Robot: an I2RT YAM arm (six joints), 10 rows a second.
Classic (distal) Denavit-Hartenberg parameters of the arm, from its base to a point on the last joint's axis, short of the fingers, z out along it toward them. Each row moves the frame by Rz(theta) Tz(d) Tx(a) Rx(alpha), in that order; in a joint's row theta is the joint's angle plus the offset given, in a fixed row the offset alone. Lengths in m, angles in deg.
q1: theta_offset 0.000, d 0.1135, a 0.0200, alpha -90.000
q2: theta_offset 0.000, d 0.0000, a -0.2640, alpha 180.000
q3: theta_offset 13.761, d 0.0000, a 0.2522, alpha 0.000
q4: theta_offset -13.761, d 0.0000, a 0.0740, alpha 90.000
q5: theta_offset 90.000, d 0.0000, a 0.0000, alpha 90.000
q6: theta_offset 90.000, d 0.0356, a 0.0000, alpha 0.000
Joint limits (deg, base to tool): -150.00..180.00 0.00..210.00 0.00..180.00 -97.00..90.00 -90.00..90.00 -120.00..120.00
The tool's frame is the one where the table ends.
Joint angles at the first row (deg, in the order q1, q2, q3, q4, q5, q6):
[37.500 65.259 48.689 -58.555 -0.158 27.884]
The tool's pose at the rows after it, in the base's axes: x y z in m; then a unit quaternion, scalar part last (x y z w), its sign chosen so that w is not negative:
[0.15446, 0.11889, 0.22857, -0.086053, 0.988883, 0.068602, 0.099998]
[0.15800, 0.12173, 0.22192, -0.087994, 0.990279, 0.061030, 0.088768]
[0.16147, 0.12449, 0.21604, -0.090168, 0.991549, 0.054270, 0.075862]
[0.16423, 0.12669, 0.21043, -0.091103, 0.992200, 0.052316, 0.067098]
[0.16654, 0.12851, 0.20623, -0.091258, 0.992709, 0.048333, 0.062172]
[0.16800, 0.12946, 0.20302, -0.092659, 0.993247, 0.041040, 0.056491]
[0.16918, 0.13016, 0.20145, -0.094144, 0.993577, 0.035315, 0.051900]
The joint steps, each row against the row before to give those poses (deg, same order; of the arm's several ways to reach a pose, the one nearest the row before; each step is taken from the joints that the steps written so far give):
[0.001 1.844 -0.294 1.186 -0.305 -0.273]
[0.033 1.973 -0.166 0.577 0.023 -0.185]
[-0.008 2.023 0.091 0.258 -0.163 -0.235]
[-0.045 1.521 -0.200 0.748 -0.363 -0.120]
[0.026 1.232 -0.068 0.577 0.087 0.000]
[0.022 1.028 0.050 -0.022 0.350 -0.164]
[0.000 0.765 0.236 -0.269 0.264 -0.187]

